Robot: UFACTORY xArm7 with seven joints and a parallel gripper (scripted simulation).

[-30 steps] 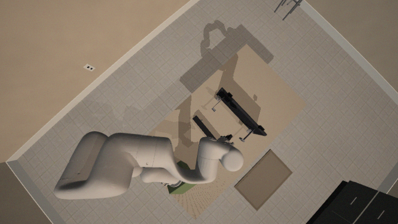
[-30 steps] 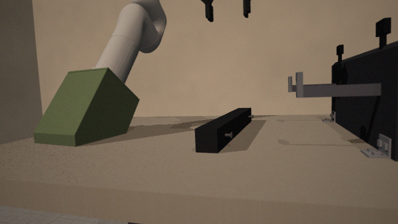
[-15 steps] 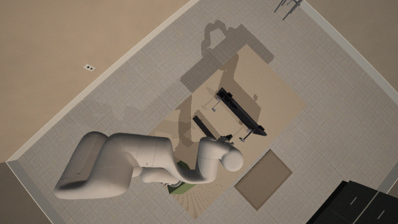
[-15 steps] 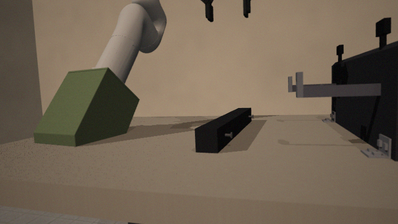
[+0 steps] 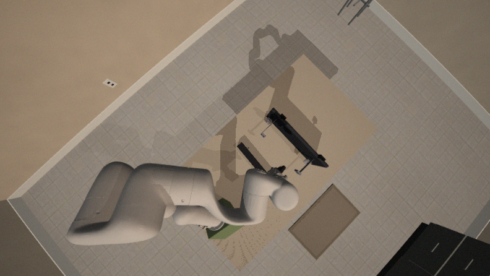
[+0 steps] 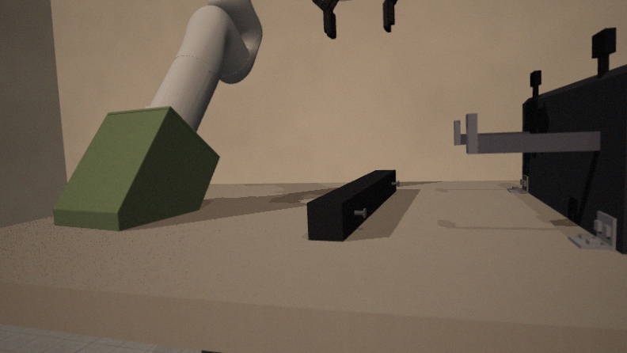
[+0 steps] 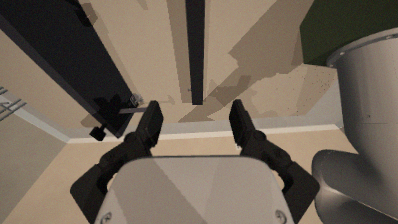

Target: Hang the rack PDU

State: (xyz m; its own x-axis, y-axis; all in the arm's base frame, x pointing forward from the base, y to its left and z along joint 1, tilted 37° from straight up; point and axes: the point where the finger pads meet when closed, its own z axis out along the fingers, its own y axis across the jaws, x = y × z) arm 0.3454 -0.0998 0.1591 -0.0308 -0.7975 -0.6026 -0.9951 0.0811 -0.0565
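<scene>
Now: the rack PDU 27 cm below my hand and 2 cm ahead of it. Round my hand: black upright panel: 29 cm ahead, 20 cm below.
</scene>
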